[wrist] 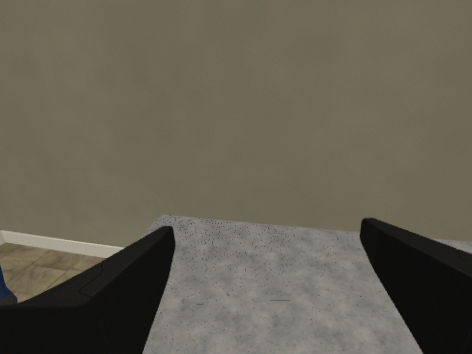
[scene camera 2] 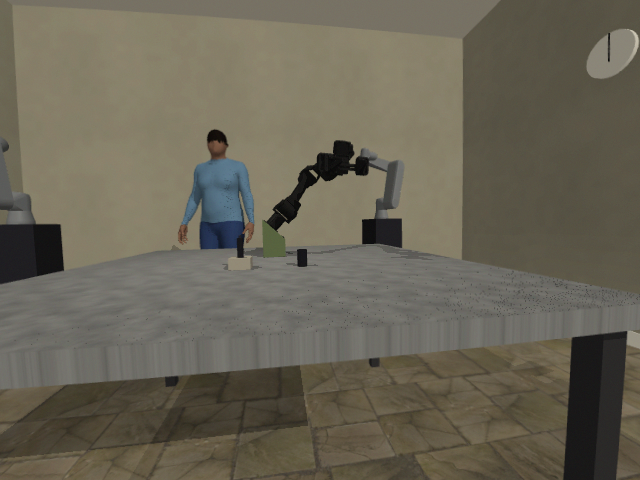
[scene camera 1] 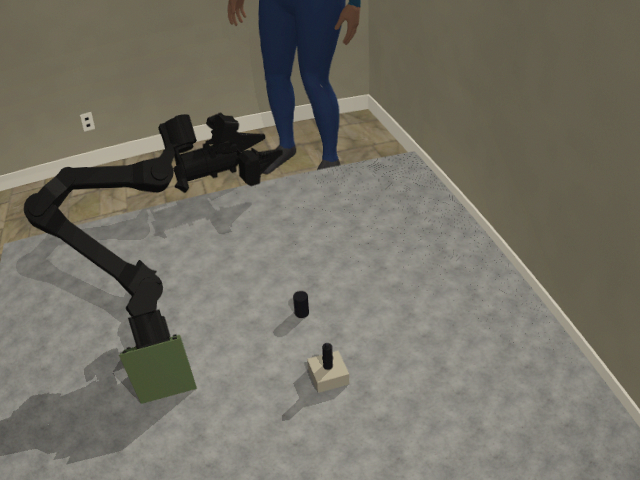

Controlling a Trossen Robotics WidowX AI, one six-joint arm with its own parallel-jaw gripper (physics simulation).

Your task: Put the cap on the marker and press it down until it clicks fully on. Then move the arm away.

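Where they show: gripper, fingertip midpoint: (wrist: 266, 232) (scene camera 2: 354, 160) (scene camera 1: 273, 143); arm's base at its link origin: (scene camera 2: 270, 226) (scene camera 1: 152, 344).
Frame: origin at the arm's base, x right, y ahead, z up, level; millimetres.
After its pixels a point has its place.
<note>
The cap (scene camera 1: 300, 304) @(x -38, y 327, z -81 mm) (scene camera 2: 301, 257) @(x -45, y 348, z -94 mm), a short black cylinder, stands upright on the grey table. The marker (scene camera 1: 327, 356) @(x 143, y 296, z -47 mm) (scene camera 2: 240, 246) @(x 134, y 309, z -55 mm), a thinner black stick, stands upright in a cream block (scene camera 1: 333, 381) @(x 167, y 295, z -99 mm) (scene camera 2: 240, 264) @(x 137, y 332, z -106 mm). The cap stands apart from the marker and block. My gripper (scene camera 1: 272, 144) @(x -219, y 371, z 206 mm) (scene camera 2: 345, 166) @(x -219, y 371, z 206 mm) is open and empty, high up and well away from both, beyond the cap near the table's far edge in scene camera 1. In the wrist view, my gripper (wrist: 266, 232) @(x -219, y 371, z 206 mm) shows its two black fingers wide apart; the cap and marker do not show there.
The arm's green base block (scene camera 1: 160, 369) @(x 35, y -4, z -36 mm) (scene camera 2: 273, 245) @(x -1, y 57, z -75 mm) stands on the table (scene camera 1: 413, 310) @(x 65, y 549, z -123 mm) (scene camera 2: 336, 294) @(x -25, y 697, z -123 mm) (wrist: 270, 280) @(x -188, y 682, z -123 mm), to the left of the cap and marker in scene camera 1. A person (scene camera 1: 315, 77) (scene camera 2: 219, 191) stands beyond the table. A grey arm (scene camera 2: 393, 183) stands on a dark pedestal behind.
</note>
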